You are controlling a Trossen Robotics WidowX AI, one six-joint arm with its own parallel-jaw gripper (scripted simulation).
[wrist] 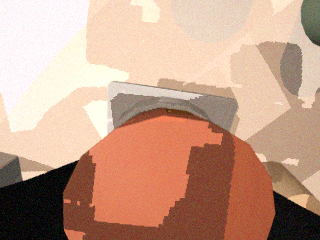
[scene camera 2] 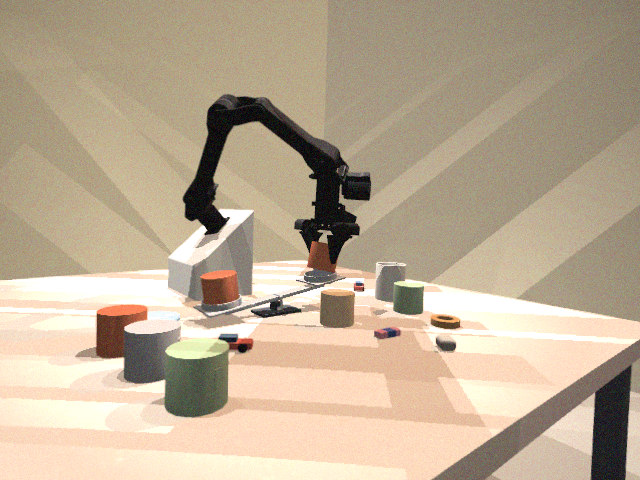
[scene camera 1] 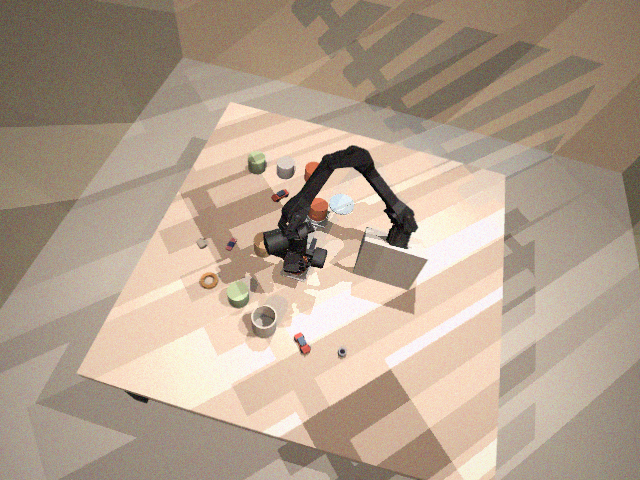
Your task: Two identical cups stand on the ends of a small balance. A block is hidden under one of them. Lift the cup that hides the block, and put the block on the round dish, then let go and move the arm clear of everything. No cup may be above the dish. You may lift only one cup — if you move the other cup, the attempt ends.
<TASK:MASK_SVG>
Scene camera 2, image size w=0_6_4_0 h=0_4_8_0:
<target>my gripper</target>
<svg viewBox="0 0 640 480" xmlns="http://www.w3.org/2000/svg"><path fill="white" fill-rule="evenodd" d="M316 198L316 201L312 202L312 206L315 206L315 217L311 219L297 219L294 229L302 230L299 233L302 235L309 253L312 241L319 242L319 238L323 234L318 231L331 231L333 235L327 235L330 262L335 264L344 243L353 237L351 235L359 235L360 227L355 223L357 217L345 211L345 205L339 203L339 199Z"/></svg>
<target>tan cylinder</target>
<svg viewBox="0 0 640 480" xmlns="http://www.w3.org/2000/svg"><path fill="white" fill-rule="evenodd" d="M322 290L320 294L320 324L333 328L353 326L355 293L345 289Z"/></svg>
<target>grey cylinder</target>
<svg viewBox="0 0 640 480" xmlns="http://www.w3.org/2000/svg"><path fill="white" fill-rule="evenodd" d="M179 322L166 319L145 320L129 324L125 327L124 379L133 383L154 383L165 380L166 350L174 343L181 342L181 324Z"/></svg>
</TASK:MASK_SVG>
